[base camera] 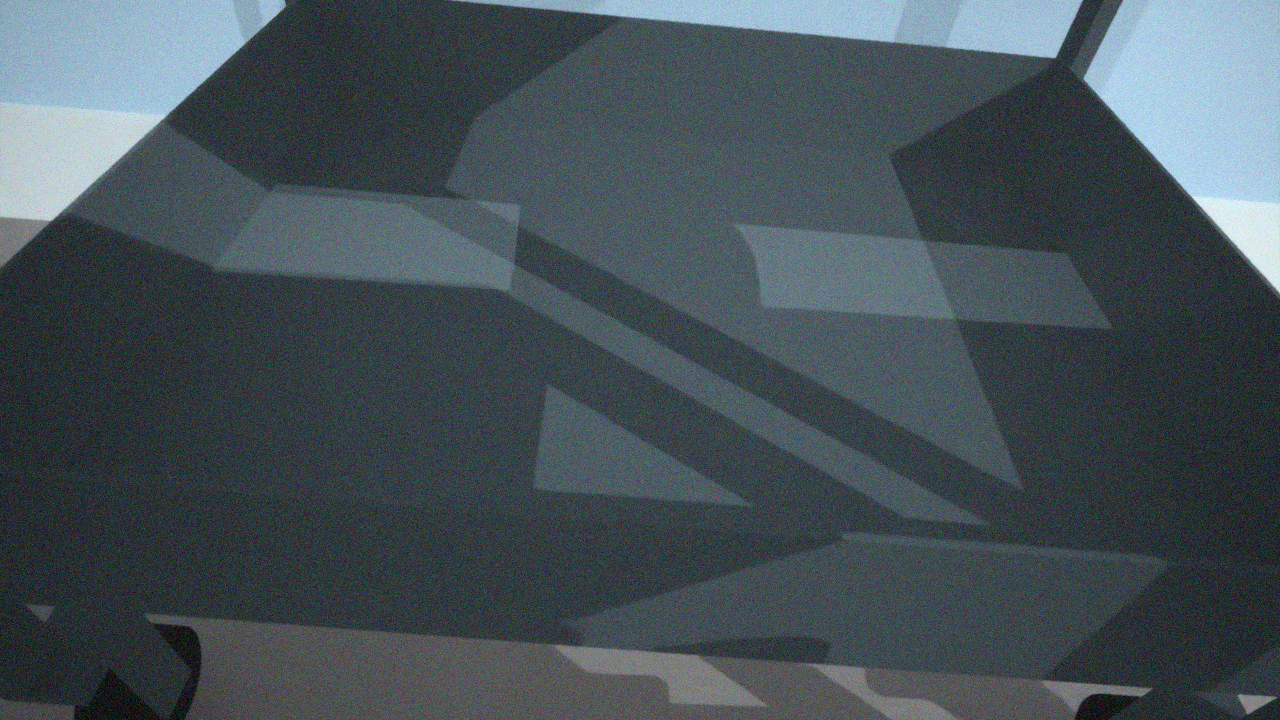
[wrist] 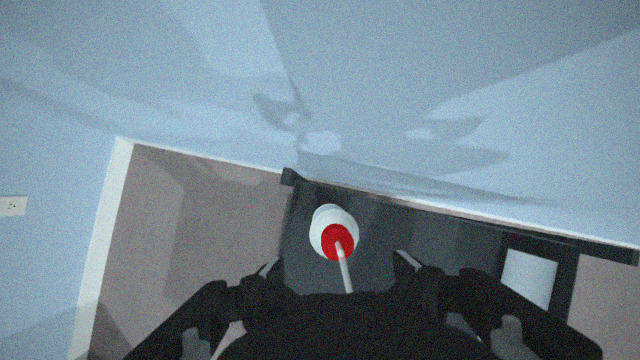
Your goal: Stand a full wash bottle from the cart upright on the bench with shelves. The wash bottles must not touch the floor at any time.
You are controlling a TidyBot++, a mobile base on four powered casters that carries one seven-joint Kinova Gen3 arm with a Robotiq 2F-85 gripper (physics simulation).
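Frame: origin at the arm's base, x ahead, y left, z up, level; metres.
Seen in the pictures: gripper, between the fingertips: [wrist: 338,266].
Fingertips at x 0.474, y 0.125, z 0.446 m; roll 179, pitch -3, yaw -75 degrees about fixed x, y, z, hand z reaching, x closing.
Pixels of each thing's top centre, then the offset from my fingertips to it. "*": a spot on its surface instead.
- white wash bottle, centre of its top: [wrist: 344,266] 0.006 m right, 0.001 m back, 0.006 m down
- caster, a spot on its surface: [base camera: 183,667] * 0.053 m left, 0.244 m back, 0.815 m down
- whitish patch, a spot on its surface: [wrist: 530,275] * 0.313 m right, 0.009 m back, 0.129 m down
A white wash bottle [wrist: 326,220] with a red cap and a thin pale spout stands upright on the dark cart [wrist: 380,225] [base camera: 268,402] in the wrist view, near the cart's left end. How full it is cannot be told. My gripper [wrist: 338,266] is open in the wrist view, with nothing between its fingers. The bottle shows beyond and between the two fingertips, and its spout points toward the gripper. The gripper does not show in the base view. The bench with shelves cannot be made out in either view.
In the base view, the cart's broad dark shelf fills most of the frame, with a post [base camera: 1089,35] at the back right and a caster [base camera: 183,667] at the lower left. A pale blue wall [wrist: 500,100] [base camera: 760,22] stands behind the cart. A whitish patch [wrist: 530,275] shows at the cart's right.
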